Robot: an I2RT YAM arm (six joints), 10 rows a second.
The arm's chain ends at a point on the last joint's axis. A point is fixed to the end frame.
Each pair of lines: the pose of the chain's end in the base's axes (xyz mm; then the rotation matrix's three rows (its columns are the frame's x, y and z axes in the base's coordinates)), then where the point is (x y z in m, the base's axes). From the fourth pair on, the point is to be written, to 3 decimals.
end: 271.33 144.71 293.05; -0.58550 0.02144 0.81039; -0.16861 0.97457 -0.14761; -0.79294 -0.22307 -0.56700
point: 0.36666 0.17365 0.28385
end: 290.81 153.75 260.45; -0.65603 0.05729 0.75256; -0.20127 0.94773 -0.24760; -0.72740 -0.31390 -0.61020
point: 0.38654 0.17575 0.24144
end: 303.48 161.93 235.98; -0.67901 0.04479 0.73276; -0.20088 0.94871 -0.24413; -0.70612 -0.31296 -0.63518
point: 0.39849 0.18421 0.21391
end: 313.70 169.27 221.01; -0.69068 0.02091 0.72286; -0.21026 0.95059 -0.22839; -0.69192 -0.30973 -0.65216
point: 0.408 0.193 0.197
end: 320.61 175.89 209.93; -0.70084 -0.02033 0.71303; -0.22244 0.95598 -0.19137; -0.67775 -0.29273 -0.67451
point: 0.413 0.204 0.184
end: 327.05 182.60 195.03; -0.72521 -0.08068 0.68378; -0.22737 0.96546 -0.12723; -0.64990 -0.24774 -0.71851
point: 0.417 0.216 0.166
